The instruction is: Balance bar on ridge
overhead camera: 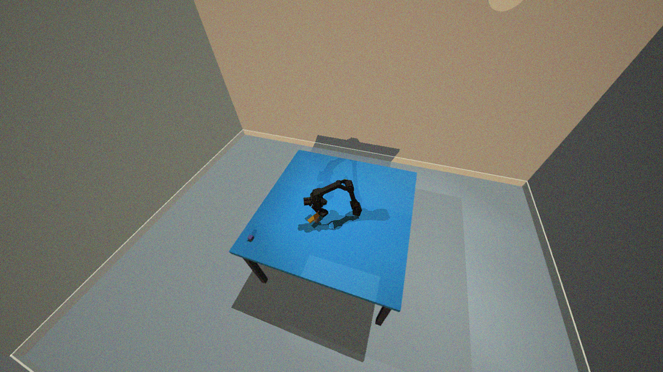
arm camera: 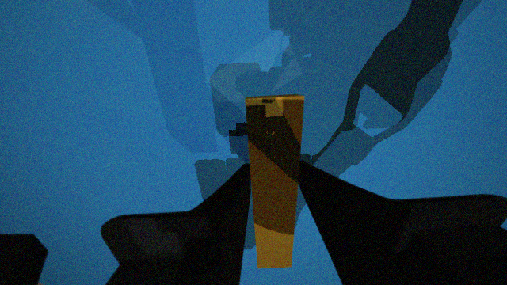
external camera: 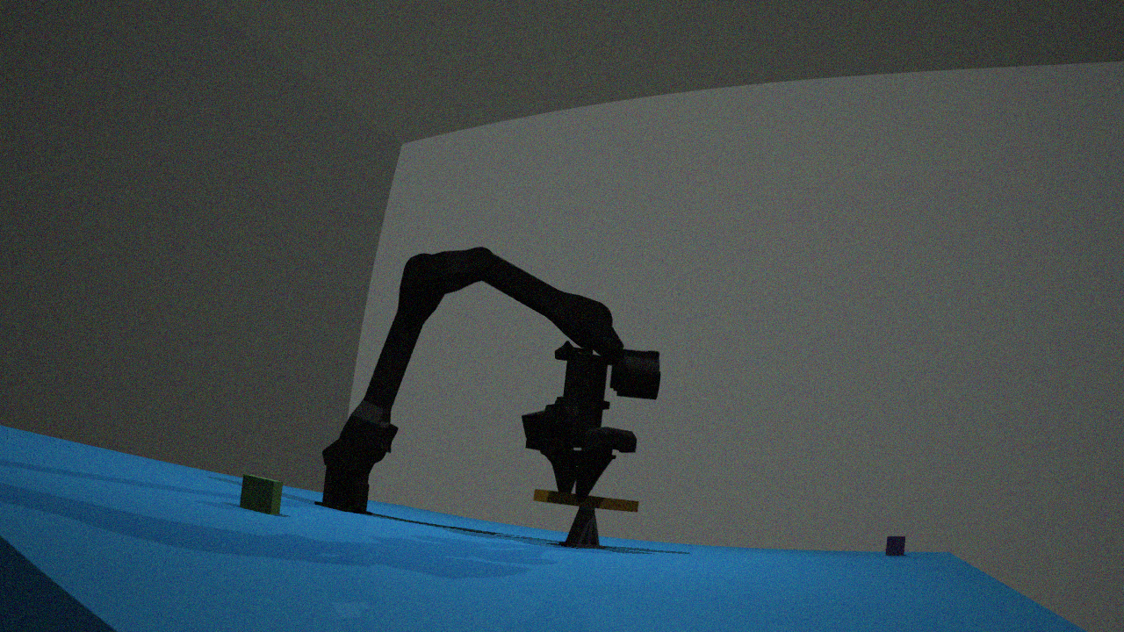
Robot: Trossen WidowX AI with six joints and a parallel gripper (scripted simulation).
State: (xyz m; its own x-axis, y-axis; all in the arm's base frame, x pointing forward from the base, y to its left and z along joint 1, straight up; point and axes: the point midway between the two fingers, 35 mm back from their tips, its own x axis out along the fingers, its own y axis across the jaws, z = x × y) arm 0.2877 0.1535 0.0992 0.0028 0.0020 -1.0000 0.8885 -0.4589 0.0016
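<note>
My gripper tip is 20 mm to the right of the yellow bar and 10 mm short of it. Also, from my gripper tip: green cube (460 mm to the right, 90 mm behind, 50 mm below); then purple cube (450 mm ahead, 350 mm to the left, 50 mm below).
</note>
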